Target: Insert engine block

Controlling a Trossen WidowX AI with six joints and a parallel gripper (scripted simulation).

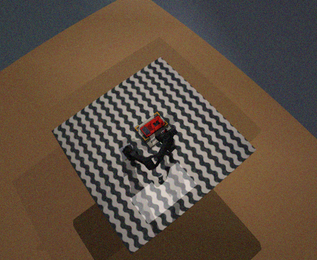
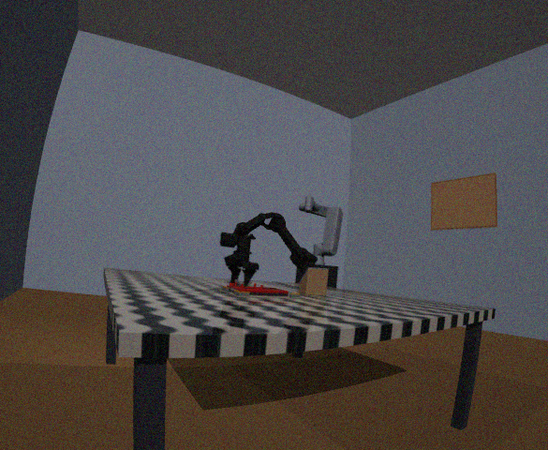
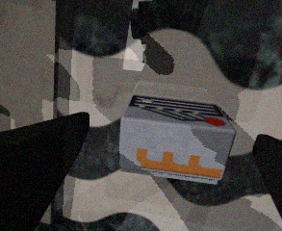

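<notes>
Right now my gripper tip is right at the engine block.
</notes>
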